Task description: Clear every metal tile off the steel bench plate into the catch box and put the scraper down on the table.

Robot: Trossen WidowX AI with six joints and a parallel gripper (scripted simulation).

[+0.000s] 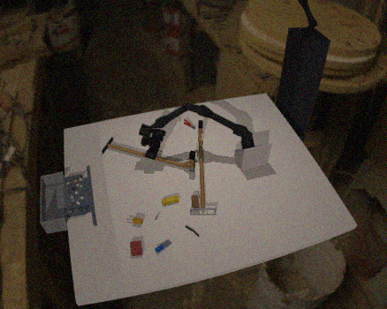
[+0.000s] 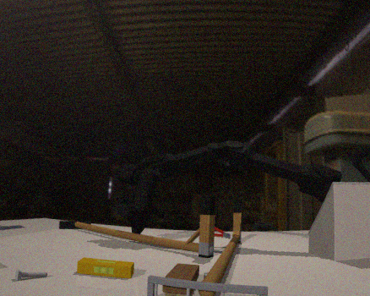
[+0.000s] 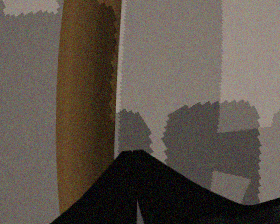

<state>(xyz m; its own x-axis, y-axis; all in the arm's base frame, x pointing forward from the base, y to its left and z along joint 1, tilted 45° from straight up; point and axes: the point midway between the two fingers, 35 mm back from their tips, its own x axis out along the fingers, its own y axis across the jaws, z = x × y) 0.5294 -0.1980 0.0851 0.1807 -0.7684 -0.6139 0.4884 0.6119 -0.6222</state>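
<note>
Right now the long scraper is 30 mm ahead of my gripper tip and 50 mm above it. From my gripper tip the other things lie so: yellow block (20 mm behind, 370 mm to the left); then long wooden scraper (250 mm behind, 190 mm to the left, 50 mm above); then red-handled tool (300 mm behind, 210 mm to the right).
</note>
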